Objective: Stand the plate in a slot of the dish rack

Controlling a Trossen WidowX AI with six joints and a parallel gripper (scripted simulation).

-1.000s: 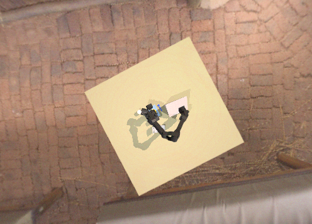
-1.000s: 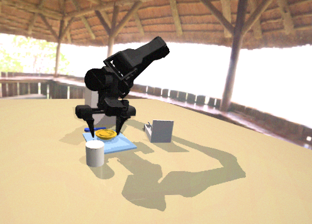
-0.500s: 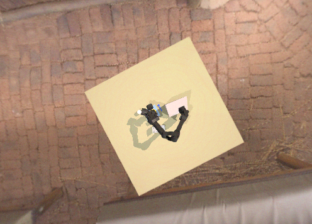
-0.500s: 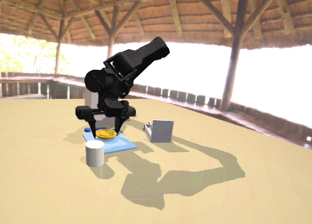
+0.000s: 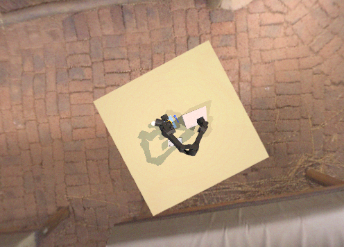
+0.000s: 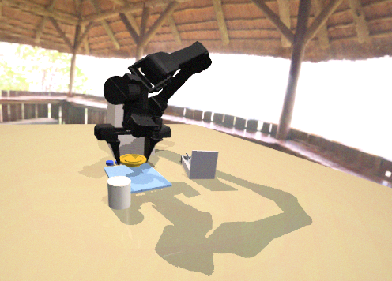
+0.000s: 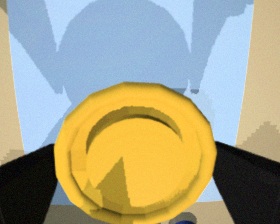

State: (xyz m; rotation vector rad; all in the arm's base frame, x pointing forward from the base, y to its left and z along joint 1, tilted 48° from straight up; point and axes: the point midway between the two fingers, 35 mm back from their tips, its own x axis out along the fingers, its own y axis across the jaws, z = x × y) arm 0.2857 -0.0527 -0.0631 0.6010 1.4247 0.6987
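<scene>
Right now my gripper tip is 3 cm above the light blue mat and 2 cm short of it. Round my gripper tip: yellow plate 1 cm above; blue spoon 9 cm behind, 3 cm below, 2 cm to the right; white cup 13 cm ahead, 6 cm to the right, 1 cm below.
</scene>
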